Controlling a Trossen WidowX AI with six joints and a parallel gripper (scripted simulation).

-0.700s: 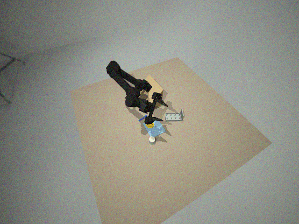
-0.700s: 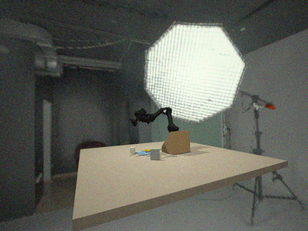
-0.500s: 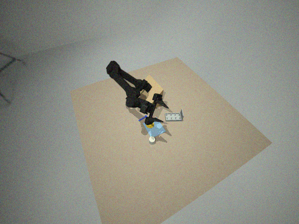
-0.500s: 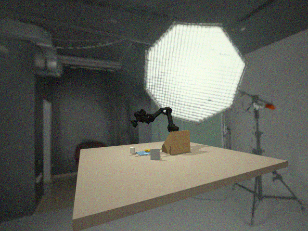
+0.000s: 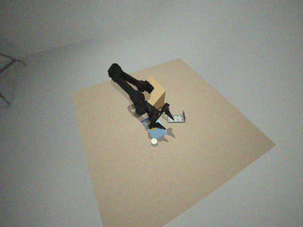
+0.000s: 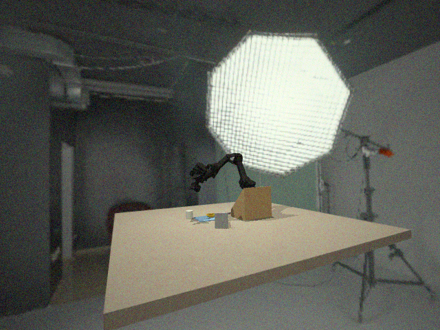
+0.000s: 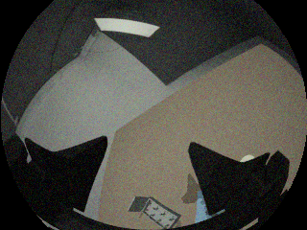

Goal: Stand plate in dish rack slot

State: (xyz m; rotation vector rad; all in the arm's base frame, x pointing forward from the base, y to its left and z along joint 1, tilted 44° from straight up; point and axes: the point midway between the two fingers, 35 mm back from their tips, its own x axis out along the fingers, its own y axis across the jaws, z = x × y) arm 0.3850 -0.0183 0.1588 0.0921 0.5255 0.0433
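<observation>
Right now the plate is 15 cm behind my gripper tip, 3 cm to the right of it and 22 cm below it. The rest, counted from my gripper tip: light blue mat: 12 cm behind, 1 cm to the right, 23 cm below; grey dish rack: 12 cm behind, 18 cm to the left, 21 cm below; white cup: 3 cm behind, 9 cm to the right, 21 cm below.
</observation>
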